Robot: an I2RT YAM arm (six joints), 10 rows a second.
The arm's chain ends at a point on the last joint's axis. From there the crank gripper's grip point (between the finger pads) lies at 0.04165 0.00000 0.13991 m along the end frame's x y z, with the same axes.
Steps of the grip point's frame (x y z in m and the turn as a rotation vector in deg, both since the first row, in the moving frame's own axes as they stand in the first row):
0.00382, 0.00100, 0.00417, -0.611, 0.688, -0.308
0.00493, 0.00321, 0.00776, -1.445, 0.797, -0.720
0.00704, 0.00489, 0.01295, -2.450, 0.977, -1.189
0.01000, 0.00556, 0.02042, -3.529, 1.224, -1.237
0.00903, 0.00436, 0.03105, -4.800, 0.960, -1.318
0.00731, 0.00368, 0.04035, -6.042, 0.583, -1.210
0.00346, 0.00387, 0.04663, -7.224, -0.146, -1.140
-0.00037, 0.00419, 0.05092, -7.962, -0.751, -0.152
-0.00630, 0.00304, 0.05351, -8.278, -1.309, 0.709
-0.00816, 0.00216, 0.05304, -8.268, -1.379, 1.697
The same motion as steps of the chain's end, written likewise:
0.00214, -0.00026, 0.00469, -0.611, 0.688, -0.308
0.00297, 0.00022, 0.00839, -1.445, 0.797, -0.720
0.00461, -0.00019, 0.01379, -2.450, 0.977, -1.189
0.00694, -0.00209, 0.02158, -3.529, 1.224, -1.237
0.00657, -0.00633, 0.03222, -4.800, 0.960, -1.318
0.00574, -0.01013, 0.04151, -6.042, 0.583, -1.210
0.00365, -0.01291, 0.04758, -7.224, -0.146, -1.140
0.00144, -0.01512, 0.05173, -7.962, -0.751, -0.152
-0.00298, -0.01766, 0.05409, -8.278, -1.309, 0.709
-0.00448, -0.01921, 0.05362, -8.268, -1.379, 1.697

